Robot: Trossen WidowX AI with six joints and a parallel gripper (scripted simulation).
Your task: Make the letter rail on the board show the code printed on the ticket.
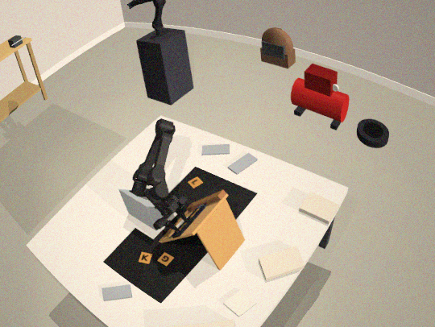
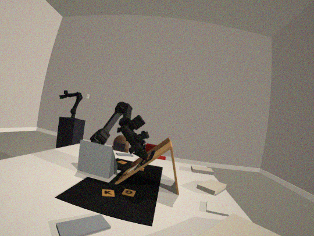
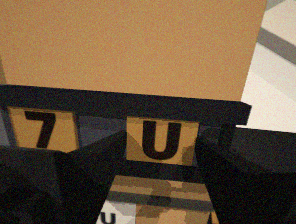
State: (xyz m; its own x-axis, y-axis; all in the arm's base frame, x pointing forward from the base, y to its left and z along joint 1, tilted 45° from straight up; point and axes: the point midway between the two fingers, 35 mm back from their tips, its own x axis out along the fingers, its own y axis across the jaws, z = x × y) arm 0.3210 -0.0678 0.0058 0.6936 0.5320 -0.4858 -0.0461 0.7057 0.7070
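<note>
Right now the 7 tile is 1 cm behind my gripper tip and 10 cm to the left of it. From my gripper tip the other things lie so: white ticket 7 cm behind, 6 cm to the left, 8 cm below; then u tile right at my gripper tip; then g tile 5 cm behind, 12 cm to the right, 15 cm below.
</note>
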